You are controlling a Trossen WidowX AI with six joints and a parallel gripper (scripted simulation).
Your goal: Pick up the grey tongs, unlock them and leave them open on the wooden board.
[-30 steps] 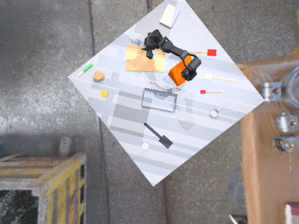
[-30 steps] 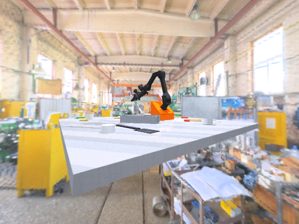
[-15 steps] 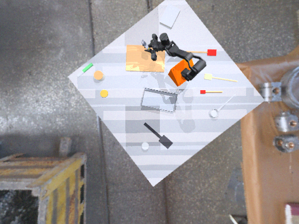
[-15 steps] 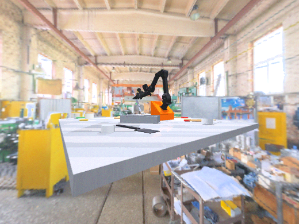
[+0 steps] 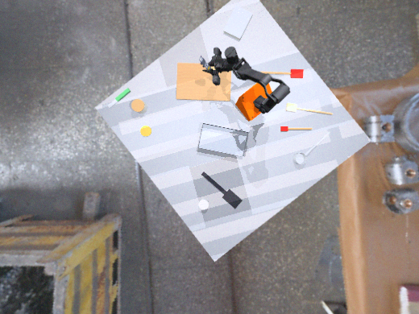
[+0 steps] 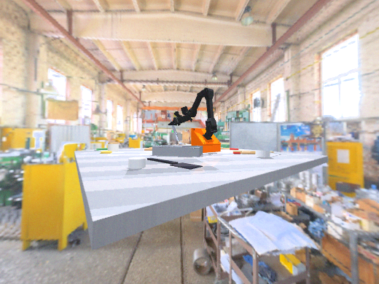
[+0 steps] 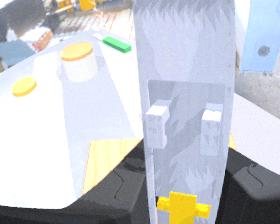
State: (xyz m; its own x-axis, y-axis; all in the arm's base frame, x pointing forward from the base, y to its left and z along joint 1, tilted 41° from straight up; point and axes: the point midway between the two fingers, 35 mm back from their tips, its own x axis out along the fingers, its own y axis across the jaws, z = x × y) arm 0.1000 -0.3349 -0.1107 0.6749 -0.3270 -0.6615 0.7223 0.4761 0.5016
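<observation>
My gripper tip is now 2 cm past the yellow lock piece, 3 cm to the right of it and 1 cm below it. Also, from my gripper tip: white plate (43 cm behind, 12 cm to the right, 22 cm below); then wooden board (22 cm below); then roasting tin (18 cm ahead, 37 cm to the left, 20 cm below).
</observation>
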